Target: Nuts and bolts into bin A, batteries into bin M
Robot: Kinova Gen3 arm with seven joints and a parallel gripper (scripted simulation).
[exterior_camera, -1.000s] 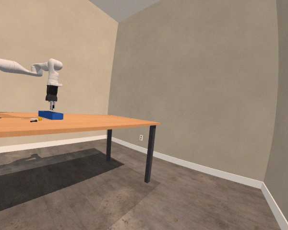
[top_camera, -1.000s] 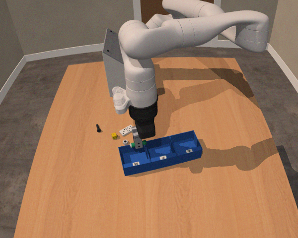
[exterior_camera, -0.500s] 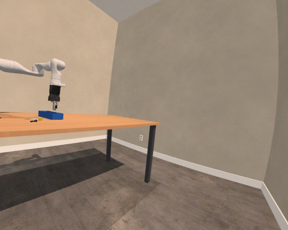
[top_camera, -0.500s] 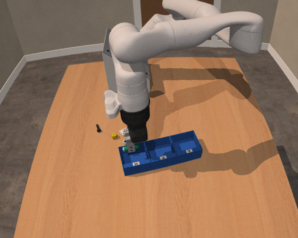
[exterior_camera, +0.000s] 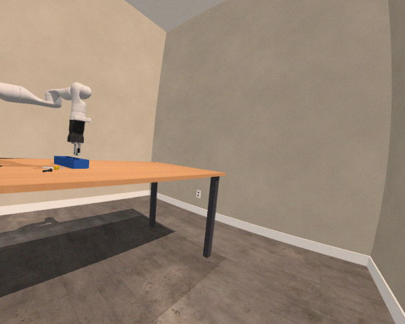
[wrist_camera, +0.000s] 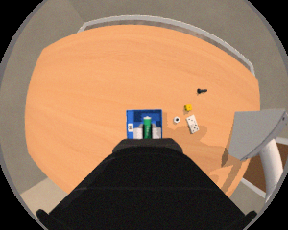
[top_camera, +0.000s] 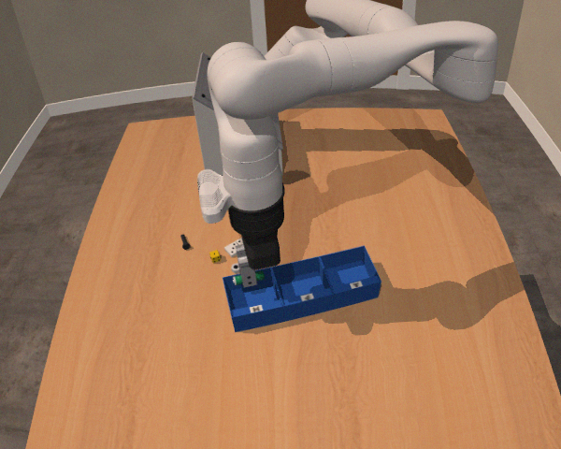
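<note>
The silver nut lies 80 mm below my hand, 80 mm behind it and 20 mm to the right of it. Also, from my hand: yellow die (110 mm behind, 80 mm below, 60 mm to the right); green battery (10 mm below); blue three-compartment bin (90 mm to the left, 60 mm below).
</note>
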